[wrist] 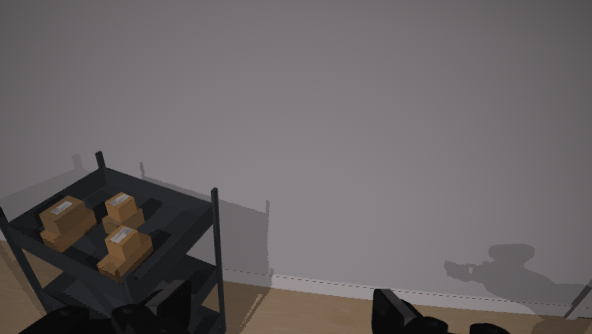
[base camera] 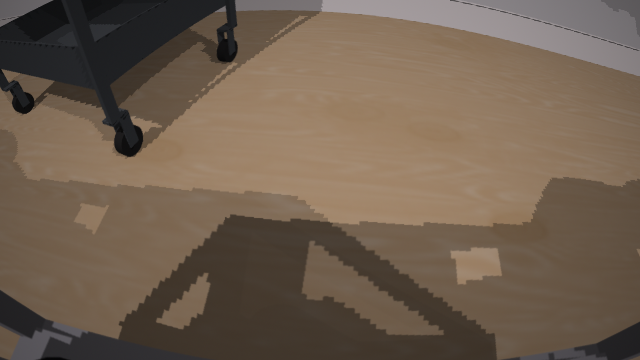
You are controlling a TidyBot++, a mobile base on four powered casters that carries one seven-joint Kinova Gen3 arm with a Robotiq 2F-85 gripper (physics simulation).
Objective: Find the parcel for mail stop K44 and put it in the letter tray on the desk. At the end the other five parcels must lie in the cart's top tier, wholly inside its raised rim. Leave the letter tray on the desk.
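Places are measured from the arm's base along level axes (x ahead, y left, z up), in centimetres.
Pixels of known places: gripper, fingertip midpoint: (wrist: 281, 306).
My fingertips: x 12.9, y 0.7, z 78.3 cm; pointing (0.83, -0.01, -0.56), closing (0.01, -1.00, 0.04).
Note:
Behind a point stands the place of what it marks.
The dark cart (base camera: 45, 65) {x 50.2, y 46.0, z -23.7 cm} (wrist: 170, 188) shows at the left in both views; in the wrist view its top tier holds cardboard parcels in three stacks of two, inside the raised rim. One stack (wrist: 63, 215) {x 61.5, y 55.8, z 36.7 cm} is at the left, one (wrist: 121, 207) {x 67.5, y 43.2, z 36.1 cm} at the back middle, and one (wrist: 123, 245) {x 54.2, y 36.4, z 36.4 cm} nearest the front corner. Each upper parcel has a white label, too small to read. My gripper (wrist: 281, 306) {x 12.9, y 0.7, z 78.3 cm} is open and empty, its fingers at the bottom of the wrist view, to the right of the parcels. The desk and the letter tray do not show in either view.
The cart stands on black casters (base camera: 128, 140) {x 45.4, y 30.4, z -36.1 cm} on the wooden floor (base camera: 375, 150) {x 48.2, y -6.7, z -39.7 cm}, near the grey wall (wrist: 350, 125) {x 105.7, y -19.7, z 48.4 cm}. A pale baseboard (wrist: 320, 286) {x 104.4, y -20.1, z -34.0 cm} runs along the wall's foot. A thin dark edge (wrist: 580, 300) {x 93.9, y -148.4, z -25.1 cm} shows at the far right of the wrist view. Shadows cross the floor and wall.

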